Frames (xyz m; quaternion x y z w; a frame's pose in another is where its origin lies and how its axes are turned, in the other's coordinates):
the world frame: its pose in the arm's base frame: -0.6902 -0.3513 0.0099 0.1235 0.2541 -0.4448 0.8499
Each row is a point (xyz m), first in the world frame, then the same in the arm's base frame.
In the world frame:
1: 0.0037 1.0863 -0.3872
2: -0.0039 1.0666 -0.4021
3: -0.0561 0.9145 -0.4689
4: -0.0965 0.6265 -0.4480
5: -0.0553 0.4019 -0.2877
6: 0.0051 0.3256 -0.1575
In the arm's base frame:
1: 0.0764 0.4383 -0.3350
2: 0.0518 0.4387 -0.3431
3: -0.1190 0.4168 -0.3685
4: -0.3673 0.2704 -0.3244
5: -0.4800 0.0431 -0.2084
6: -0.4719 -0.0993 -0.1305

